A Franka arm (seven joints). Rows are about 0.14 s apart.
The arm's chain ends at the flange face. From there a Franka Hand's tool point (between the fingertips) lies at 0.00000 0.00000 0.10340 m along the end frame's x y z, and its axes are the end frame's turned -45 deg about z.
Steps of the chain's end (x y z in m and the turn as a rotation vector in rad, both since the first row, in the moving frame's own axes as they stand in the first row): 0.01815 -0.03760 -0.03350 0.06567 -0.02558 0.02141; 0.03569 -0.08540 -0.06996 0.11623 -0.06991 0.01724; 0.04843 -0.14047 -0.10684 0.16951 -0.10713 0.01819; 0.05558 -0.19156 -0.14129 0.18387 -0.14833 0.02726
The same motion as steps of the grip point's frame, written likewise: 0.04242 -0.02039 -0.03376 0.06452 0.02835 0.02141; 0.08912 -0.04869 -0.07091 0.13162 0.03275 0.01724; 0.13829 -0.08513 -0.10891 0.19561 0.04411 0.01819; 0.17766 -0.12018 -0.14416 0.23490 0.02513 0.02726
